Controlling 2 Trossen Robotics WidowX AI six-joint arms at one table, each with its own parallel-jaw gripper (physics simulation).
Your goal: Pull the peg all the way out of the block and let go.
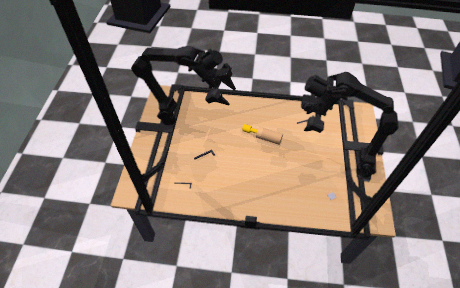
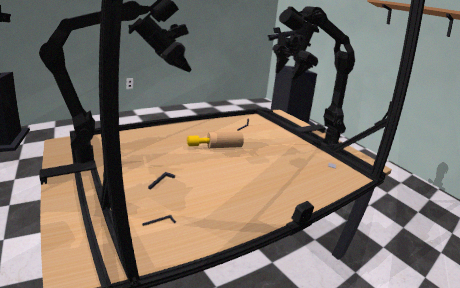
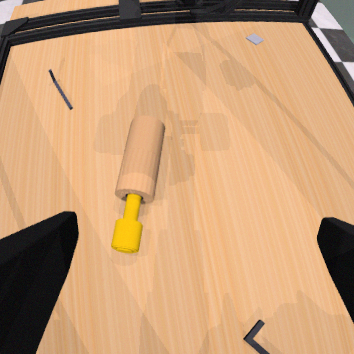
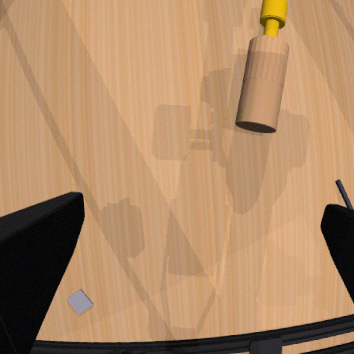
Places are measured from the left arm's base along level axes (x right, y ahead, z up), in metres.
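Pixels of known places: left gripper, fingertip midpoint: (image 1: 232, 97) (image 2: 186, 68) (image 3: 202, 227); right gripper, fingertip midpoint: (image 1: 305, 122) (image 2: 284, 76) (image 4: 207, 211); left arm's base, origin of the base link: (image 1: 168, 121) (image 2: 83, 160); right arm's base, origin of the base link: (image 1: 363, 172) (image 2: 331, 142).
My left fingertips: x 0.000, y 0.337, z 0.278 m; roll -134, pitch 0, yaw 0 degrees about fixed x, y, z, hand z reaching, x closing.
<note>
Ahead of a thing's pixels: the offset from my left fingertips to its top centre.
The yellow peg @[dx -0.062, dy +0.102, dz -0.252 m] (image 1: 247, 128) (image 2: 193, 141) (image 3: 127, 235) (image 4: 274, 11) lies with its thick head outside and its thinner shaft in the end hole of the block @[dx -0.054, dy +0.175, dz -0.242 m] (image 1: 270, 136) (image 2: 226, 139) (image 3: 142, 155) (image 4: 264, 85), a light wooden cylinder lying on its side on the table. The peg's head points toward the left arm's side. My left gripper (image 1: 231, 96) (image 3: 202, 227) is open and empty, above the table on the peg's side. My right gripper (image 2: 288, 73) (image 4: 207, 211) is open and empty, above the table beyond the block's other end. The shaft's inner end is hidden in the block.
Black L-shaped keys (image 1: 204, 155) (image 2: 159, 220) (image 3: 60, 90) lie on the table, one near the right gripper's side. A small grey tile @[dx +0.172, dy +0.514, dz -0.295 m] (image 1: 331, 196) (image 2: 332, 165) (image 3: 254, 39) (image 4: 80, 301) lies at the right front. A black frame with tall posts edges the table.
</note>
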